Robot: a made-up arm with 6 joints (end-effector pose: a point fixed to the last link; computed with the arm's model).
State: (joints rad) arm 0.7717 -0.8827 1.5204 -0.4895 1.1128 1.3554
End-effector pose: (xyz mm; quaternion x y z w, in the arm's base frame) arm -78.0 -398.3 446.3 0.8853 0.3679 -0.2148 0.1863
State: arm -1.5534 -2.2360 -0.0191 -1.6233 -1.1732 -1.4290
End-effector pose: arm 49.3 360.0 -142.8 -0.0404 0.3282 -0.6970 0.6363
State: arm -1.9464 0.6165 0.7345 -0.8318 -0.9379 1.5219
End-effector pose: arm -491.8 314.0 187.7 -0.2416 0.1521 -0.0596 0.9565
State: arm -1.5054 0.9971 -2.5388 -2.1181 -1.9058 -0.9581
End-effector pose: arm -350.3 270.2 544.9 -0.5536 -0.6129 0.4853 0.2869
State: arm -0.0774 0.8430 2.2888 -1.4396 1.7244 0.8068
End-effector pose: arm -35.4 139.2 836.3 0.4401 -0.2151 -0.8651 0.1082
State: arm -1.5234 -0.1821 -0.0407 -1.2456 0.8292 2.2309
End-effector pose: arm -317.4 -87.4 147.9 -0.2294 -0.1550 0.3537 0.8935
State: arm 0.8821 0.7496 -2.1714 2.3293 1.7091 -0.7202
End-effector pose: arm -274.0 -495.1 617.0 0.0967 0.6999 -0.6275 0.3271
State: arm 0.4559 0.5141 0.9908 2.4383 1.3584 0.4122
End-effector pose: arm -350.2 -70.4 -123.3 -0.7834 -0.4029 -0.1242 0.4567
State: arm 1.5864 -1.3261 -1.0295 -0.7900 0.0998 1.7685
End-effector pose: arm 141.1 -136.1 -129.3 0.5628 -0.4820 0.3988 0.5402
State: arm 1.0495 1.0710 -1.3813 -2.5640 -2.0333 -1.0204
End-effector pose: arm -425.5 -276.4 -176.7 0.0222 -0.6255 -0.6988 0.3464
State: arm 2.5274 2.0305 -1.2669 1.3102 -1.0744 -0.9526
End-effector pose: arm -949.1 -668.9 115.7 0.6292 0.4570 0.0561 0.6262
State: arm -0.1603 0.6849 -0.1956 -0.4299 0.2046 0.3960
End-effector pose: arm -553.4 37.4 268.8 -0.1958 -0.0420 -0.4137 0.8881
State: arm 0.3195 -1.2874 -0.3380 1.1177 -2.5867 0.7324
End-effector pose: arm 709.8 119.6 247.1 -0.0954 0.0480 -0.8924 0.4384
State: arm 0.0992 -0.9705 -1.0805 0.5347 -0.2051 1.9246
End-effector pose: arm 172.2 -489.6 651.9 0.5469 0.3609 0.4062 0.6369
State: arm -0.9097 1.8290 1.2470 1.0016 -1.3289 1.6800
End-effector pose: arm -180.7 -161.1 -227.5 0.1504 -0.3485 0.8387 0.3905
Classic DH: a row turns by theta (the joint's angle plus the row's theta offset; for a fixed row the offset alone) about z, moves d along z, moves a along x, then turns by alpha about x. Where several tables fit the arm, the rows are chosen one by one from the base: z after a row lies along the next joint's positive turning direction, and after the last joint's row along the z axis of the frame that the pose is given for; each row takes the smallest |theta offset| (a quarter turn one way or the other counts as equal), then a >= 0, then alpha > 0; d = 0 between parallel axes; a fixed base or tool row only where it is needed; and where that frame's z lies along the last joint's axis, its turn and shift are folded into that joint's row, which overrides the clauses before.
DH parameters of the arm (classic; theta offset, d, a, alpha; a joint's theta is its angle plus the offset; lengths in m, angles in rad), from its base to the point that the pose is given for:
base (fixed): 1.5708 0.1471 0 1.5708
joint 1: 0 -0.0861 0.1015 1.5708
joint 2: 0 -0.2608 -0.305 -1.5708
joint 3: 1.1611 0 -0.2929 0
joint 4: -1.1611 -0.0007 -0.0091 1.5708
joint 5: 0 -0.2319 -0.1074 -1.5708
joint 6: 0 -0.3091 0.0435 -1.5708
tool (fixed): -1.5708 -0.1058 0 0

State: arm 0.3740 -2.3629 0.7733 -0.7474 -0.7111 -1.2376
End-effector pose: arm 386.0 346.8 427.1 -0.0062 -0.7143 0.6989 0.0344
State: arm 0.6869 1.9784 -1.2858 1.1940 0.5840 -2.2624
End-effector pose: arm -478.4 170.3 1015.9 -0.2270 0.9558 -0.0626 0.1763
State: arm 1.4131 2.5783 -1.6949 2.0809 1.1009 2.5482
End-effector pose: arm -157.3 -707.2 885.8 0.2956 0.6175 0.7284 0.0262
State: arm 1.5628 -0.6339 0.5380 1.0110 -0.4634 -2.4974
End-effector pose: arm 99.3 350.9 -319.2 0.3474 -0.3605 -0.1119 0.8584
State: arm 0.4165 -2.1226 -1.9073 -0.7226 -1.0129 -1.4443
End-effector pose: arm -5.0 -49.1 664.7 0.7165 0.5075 0.2575 0.4036
